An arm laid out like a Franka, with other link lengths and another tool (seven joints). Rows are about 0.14 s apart.
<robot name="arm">
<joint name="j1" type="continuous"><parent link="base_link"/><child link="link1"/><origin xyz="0 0 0.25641"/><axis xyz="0 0 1"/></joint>
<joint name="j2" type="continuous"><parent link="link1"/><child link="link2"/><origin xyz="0 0 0" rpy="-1.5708 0 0"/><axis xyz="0 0 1"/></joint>
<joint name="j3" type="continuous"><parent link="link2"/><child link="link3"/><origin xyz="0 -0.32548 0" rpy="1.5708 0 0"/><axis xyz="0 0 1"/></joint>
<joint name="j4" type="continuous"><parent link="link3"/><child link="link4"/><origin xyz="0.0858 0 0" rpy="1.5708 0 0"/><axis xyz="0 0 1"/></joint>
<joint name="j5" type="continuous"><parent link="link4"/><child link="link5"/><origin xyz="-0.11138 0.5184 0" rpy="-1.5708 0 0"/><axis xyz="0 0 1"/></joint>
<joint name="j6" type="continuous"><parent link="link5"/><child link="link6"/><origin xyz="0 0 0" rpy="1.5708 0 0"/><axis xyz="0 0 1"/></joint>
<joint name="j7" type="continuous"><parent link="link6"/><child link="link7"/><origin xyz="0.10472 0 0" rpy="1.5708 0 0"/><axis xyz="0 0 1"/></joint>
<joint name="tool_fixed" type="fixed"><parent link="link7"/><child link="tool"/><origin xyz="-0.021 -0.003 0.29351" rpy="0 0.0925 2.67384"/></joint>
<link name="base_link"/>
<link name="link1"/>
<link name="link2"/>
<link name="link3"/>
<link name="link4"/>
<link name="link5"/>
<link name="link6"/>
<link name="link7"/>
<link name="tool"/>
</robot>
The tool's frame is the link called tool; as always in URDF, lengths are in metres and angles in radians. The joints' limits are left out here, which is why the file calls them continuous.
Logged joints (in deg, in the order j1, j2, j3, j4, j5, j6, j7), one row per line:
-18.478, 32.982, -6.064, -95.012, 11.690, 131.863, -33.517
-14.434, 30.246, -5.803, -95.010, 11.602, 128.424, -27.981
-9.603, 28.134, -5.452, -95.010, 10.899, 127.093, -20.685
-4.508, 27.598, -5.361, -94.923, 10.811, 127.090, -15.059
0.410, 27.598, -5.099, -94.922, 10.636, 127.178, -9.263
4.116, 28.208, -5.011, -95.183, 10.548, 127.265, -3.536
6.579, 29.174, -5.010, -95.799, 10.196, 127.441, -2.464
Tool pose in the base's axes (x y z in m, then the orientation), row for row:
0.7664, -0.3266, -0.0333, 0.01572, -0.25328, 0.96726, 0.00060
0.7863, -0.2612, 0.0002, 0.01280, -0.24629, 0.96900, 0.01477
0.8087, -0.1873, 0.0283, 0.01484, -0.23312, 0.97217, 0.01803
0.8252, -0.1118, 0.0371, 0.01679, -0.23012, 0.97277, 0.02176
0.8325, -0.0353, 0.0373, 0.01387, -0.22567, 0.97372, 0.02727
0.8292, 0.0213, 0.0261, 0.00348, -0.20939, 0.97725, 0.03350
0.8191, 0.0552, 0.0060, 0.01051, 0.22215, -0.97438, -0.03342
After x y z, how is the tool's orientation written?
As a quaternion, w x y z.
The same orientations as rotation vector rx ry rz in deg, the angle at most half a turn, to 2 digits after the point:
-45.14, 172.39, 0.11
-43.97, 173.01, 2.64
-41.57, 173.36, 3.22
-40.98, 173.25, 3.88
-40.27, 173.74, 4.87
-37.61, 175.52, 6.02
39.72, -174.22, -5.98

